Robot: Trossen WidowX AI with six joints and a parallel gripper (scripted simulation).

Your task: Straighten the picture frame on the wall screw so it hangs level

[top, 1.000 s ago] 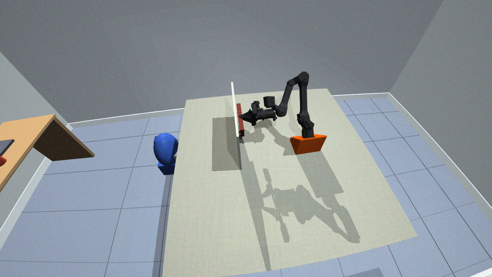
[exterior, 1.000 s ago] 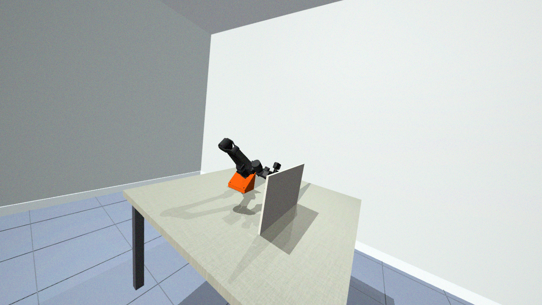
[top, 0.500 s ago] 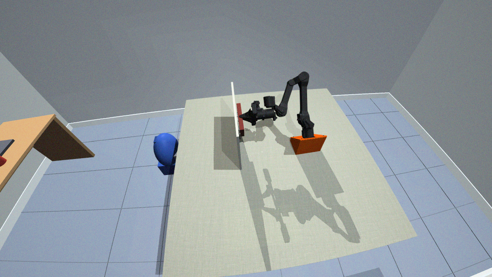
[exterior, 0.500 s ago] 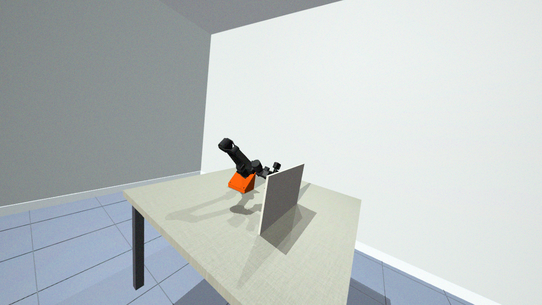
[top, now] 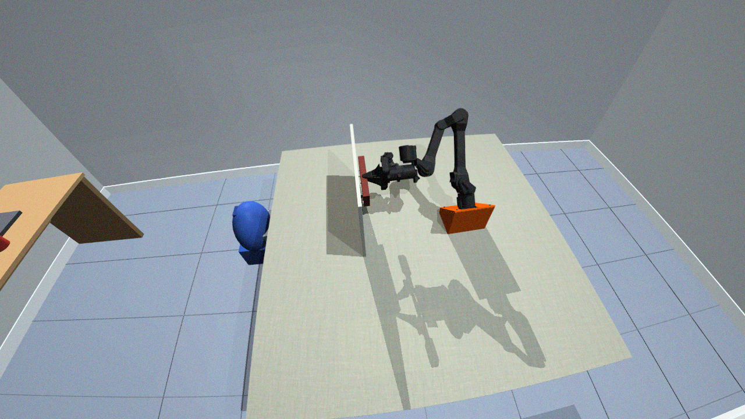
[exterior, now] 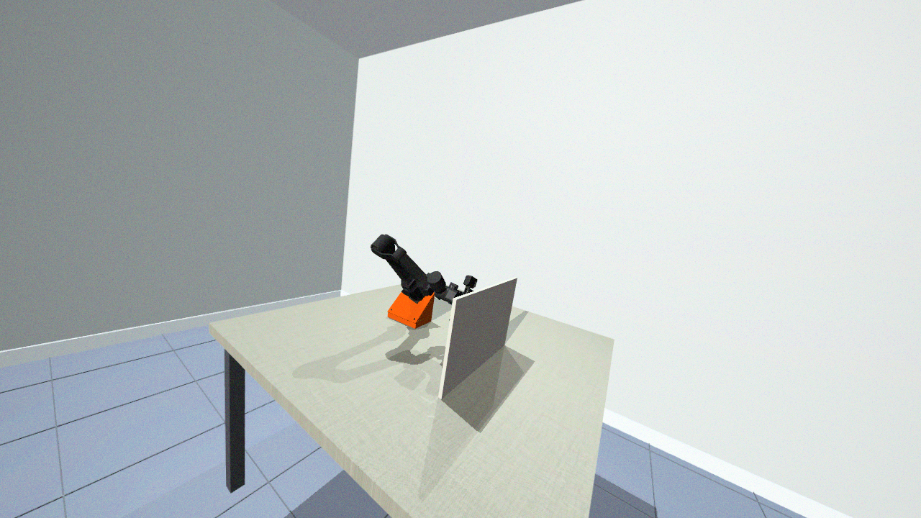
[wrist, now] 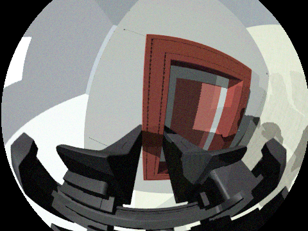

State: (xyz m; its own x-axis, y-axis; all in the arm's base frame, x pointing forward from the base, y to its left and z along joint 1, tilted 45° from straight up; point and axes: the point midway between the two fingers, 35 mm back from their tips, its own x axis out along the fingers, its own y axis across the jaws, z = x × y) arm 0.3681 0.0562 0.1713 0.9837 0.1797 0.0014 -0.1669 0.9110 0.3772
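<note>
Right now the dark red picture frame is 20 mm to the right of my gripper tip and 50 mm below it. The rest, counted from my gripper tip: white wall panel (20 mm ahead, 10 mm to the right, 70 mm below).
</note>
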